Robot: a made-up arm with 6 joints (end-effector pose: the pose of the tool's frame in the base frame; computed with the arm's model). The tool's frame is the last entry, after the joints. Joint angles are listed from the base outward.
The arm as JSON. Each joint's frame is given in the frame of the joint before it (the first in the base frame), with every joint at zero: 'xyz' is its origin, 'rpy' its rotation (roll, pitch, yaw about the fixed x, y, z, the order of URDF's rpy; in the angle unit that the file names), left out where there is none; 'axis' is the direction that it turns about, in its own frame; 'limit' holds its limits. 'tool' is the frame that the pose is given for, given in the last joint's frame.
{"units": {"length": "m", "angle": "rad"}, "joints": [
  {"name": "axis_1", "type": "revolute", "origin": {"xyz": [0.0, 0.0, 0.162]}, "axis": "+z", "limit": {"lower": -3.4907, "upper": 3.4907}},
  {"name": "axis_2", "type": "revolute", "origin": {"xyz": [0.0, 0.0, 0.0], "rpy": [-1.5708, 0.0, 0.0]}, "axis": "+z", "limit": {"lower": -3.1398, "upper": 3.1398}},
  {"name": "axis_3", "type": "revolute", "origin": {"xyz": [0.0, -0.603, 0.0], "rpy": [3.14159, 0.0, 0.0]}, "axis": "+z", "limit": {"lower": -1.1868, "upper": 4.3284}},
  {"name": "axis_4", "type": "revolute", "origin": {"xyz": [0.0, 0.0, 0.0], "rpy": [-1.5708, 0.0, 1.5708]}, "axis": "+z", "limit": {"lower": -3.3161, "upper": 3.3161}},
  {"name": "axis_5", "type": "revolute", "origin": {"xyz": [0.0, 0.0, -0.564], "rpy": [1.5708, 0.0, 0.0]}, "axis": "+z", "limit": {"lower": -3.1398, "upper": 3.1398}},
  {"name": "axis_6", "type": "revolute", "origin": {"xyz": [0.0, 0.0, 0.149], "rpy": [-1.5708, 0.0, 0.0]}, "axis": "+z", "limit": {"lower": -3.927, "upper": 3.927}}
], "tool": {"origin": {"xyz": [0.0, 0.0, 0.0], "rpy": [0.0, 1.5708, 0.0]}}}
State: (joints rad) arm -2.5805 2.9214 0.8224 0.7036 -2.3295 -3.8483
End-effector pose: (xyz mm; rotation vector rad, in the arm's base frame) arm -1.8 133.1 -962.2 0.9561 -0.7469 1.6468
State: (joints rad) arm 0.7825 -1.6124 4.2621 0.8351 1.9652 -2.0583
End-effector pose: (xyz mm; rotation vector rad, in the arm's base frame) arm 41.4 -99.8 14.2 1.2851 0.5032 2.4897
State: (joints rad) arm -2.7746 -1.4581 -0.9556 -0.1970 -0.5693 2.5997
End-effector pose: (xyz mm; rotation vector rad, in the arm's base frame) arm 32.4 169.0 475.9 -0.6165 2.6855 -0.9813
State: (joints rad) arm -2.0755 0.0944 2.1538 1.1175 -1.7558 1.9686
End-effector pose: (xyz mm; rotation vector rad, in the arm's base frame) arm 100.6 317.1 1197.4 0.0238 -2.1504 2.2333
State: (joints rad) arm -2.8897 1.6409 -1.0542 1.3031 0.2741 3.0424
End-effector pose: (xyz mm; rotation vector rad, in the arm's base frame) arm -159.8 -0.4 -253.4 -1.2999 0.4550 0.2938
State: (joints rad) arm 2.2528 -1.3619 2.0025 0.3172 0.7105 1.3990
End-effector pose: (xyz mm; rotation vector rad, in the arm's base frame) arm 822.0 -787.7 117.1 1.5509 -0.0388 -1.5337
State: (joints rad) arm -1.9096 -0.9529 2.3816 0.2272 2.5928 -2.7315
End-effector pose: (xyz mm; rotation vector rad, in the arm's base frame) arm 208.3 1027.8 370.3 -1.8790 2.2605 0.5171
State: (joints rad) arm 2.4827 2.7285 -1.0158 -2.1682 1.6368 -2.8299
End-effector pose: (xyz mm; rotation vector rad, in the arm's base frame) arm 69.4 -159.8 30.9 0.7441 -0.0077 1.3981
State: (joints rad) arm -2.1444 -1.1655 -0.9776 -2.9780 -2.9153 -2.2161
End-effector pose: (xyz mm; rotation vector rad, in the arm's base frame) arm 121.1 -83.5 481.3 2.1669 1.1094 0.4906
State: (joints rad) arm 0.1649 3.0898 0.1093 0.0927 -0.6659 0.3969
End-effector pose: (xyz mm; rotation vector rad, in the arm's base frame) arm -491.8 -232.2 -544.3 0.1258 -2.5357 -0.5698
